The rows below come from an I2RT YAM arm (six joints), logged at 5 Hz.
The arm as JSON. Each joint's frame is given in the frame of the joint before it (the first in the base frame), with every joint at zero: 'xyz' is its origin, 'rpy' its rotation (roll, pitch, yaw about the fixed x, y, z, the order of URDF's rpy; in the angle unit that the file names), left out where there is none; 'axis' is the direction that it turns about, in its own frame. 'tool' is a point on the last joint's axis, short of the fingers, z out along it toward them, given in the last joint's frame.
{
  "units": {
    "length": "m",
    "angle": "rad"
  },
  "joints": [
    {
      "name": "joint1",
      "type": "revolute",
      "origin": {
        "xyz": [
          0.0,
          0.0,
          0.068
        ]
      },
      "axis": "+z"
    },
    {
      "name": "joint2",
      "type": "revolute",
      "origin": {
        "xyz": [
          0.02,
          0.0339,
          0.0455
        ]
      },
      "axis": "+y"
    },
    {
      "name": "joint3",
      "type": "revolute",
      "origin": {
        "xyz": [
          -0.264,
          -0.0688,
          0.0
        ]
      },
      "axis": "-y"
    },
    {
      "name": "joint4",
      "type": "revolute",
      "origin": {
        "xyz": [
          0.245,
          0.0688,
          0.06
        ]
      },
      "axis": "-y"
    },
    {
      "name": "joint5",
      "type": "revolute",
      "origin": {
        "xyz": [
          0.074,
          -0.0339,
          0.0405
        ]
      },
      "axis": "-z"
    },
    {
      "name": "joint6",
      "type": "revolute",
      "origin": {
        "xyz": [
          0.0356,
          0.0,
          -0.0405
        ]
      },
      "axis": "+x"
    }
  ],
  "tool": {
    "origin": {
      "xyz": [
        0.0,
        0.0,
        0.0
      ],
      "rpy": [
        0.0,
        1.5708,
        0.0
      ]
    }
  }
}
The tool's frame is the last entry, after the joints.
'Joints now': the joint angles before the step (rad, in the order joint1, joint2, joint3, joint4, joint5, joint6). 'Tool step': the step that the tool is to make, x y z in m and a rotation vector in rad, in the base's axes. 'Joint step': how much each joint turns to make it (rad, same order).
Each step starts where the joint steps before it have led.
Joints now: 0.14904, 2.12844, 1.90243, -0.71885, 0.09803, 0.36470
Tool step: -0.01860, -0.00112, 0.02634, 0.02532, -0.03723, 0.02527
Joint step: 0.00129, -0.09463, -0.04903, -0.00440, -0.03000, -0.00743
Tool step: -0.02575, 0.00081, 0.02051, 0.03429, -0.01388, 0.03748
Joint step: 0.00718, -0.10912, -0.07804, -0.01193, -0.04373, -0.00374
